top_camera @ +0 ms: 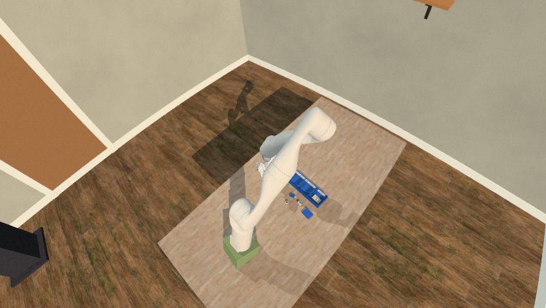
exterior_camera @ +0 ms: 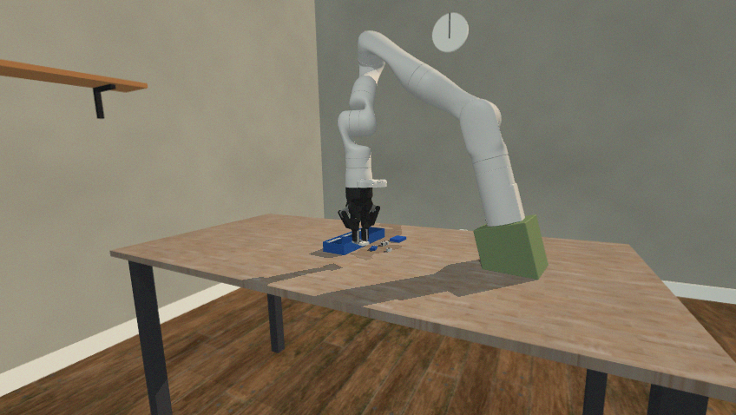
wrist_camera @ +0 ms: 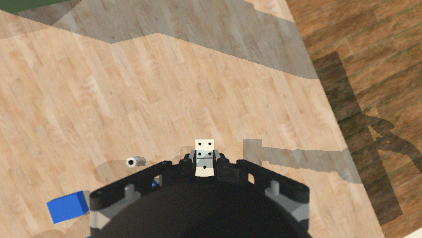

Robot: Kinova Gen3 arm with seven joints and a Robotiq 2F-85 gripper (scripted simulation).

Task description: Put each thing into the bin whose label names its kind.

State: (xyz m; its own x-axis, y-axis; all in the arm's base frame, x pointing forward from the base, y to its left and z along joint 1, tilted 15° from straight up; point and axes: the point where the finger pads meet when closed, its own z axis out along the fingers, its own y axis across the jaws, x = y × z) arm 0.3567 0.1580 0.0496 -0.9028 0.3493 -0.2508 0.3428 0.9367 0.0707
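My hand is 11 cm short of the white tile, 23 cm to the left of it and 6 cm above it. Also, from my hand: flat blue block (1 cm ahead, 26 cm to the right, 7 cm below); grey ring (2 cm behind, 13 cm to the right, 7 cm below).
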